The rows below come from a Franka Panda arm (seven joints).
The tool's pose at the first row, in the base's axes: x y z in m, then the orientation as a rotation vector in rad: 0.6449, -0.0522, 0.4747, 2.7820, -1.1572, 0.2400
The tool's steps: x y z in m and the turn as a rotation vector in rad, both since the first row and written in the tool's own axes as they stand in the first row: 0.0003, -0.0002, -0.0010, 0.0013, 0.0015, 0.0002; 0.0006, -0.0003, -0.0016, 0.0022, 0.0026, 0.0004; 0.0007, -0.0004, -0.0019, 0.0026, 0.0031, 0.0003; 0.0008, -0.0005, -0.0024, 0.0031, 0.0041, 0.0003; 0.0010, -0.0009, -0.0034, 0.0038, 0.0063, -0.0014; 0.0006, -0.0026, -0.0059, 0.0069, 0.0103, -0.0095; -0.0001, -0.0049, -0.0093, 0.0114, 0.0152, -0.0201; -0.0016, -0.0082, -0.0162, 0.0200, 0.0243, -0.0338; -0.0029, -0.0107, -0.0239, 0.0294, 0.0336, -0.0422; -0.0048, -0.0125, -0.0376, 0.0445, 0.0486, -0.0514; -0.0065, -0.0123, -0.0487, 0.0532, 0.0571, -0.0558; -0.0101, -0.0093, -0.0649, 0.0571, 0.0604, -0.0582; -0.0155, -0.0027, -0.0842, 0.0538, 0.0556, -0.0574; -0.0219, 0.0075, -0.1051, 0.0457, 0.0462, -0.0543; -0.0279, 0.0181, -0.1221, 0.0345, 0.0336, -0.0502
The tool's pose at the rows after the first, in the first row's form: 0.6452, -0.0521, 0.4757, 2.7824, -1.1574, 0.2429; 0.6454, -0.0521, 0.4764, 2.7825, -1.1576, 0.2450; 0.6455, -0.0521, 0.4767, 2.7827, -1.1575, 0.2459; 0.6456, -0.0520, 0.4772, 2.7827, -1.1573, 0.2476; 0.6459, -0.0517, 0.4782, 2.7832, -1.1546, 0.2509; 0.6466, -0.0498, 0.4805, 2.7882, -1.1428, 0.2576; 0.6474, -0.0471, 0.4836, 2.7952, -1.1274, 0.2662; 0.6480, -0.0426, 0.4899, 2.8051, -1.1074, 0.2828; 0.6481, -0.0386, 0.4971, 2.8130, -1.0950, 0.3008; 0.6467, -0.0337, 0.5100, 2.8231, -1.0810, 0.3303; 0.6443, -0.0308, 0.5206, 2.8285, -1.0741, 0.3473; 0.6380, -0.0277, 0.5359, 2.8313, -1.0706, 0.3541; 0.6276, -0.0253, 0.5542, 2.8305, -1.0723, 0.3455; 0.6138, -0.0244, 0.5739, 2.8267, -1.0776, 0.3276; 0.6004, -0.0248, 0.5900, 2.8212, -1.0844, 0.3034
